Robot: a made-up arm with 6 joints.
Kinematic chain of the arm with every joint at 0, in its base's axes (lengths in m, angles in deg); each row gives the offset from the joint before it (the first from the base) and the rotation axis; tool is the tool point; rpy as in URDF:
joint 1: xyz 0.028 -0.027 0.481 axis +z
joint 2: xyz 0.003 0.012 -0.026 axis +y
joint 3: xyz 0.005 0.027 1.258 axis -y
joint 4: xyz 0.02 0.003 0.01 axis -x
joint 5: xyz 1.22 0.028 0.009 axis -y
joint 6: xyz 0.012 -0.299 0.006 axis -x
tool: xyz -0.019 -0.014 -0.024 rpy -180 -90 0
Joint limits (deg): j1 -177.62..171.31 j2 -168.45..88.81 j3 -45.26..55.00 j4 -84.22..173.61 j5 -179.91..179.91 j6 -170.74..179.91
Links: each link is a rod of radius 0.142 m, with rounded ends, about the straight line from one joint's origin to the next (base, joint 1, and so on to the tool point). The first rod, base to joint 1, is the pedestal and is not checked.
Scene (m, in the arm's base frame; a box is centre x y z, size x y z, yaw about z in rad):
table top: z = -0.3
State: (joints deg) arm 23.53 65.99 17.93 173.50 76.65 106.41
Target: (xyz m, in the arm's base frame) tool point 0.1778 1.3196 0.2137
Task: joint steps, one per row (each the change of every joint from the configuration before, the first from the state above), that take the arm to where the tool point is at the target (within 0.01 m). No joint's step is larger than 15 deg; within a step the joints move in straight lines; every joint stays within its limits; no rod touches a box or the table.
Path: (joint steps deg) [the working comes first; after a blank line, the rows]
Joints at the target: 69.51 44.45 -26.56 173.61 75.55 106.95
Straight joint move there: clear.

1: 11.49 -5.38 -11.12 0.03 -0.28 0.14
2: 11.50 -5.39 -11.12 0.03 -0.27 0.13
3: 11.49 -5.38 -11.13 0.02 -0.28 0.14
4: 11.50 -5.39 -11.12 0.03 -0.27 0.13

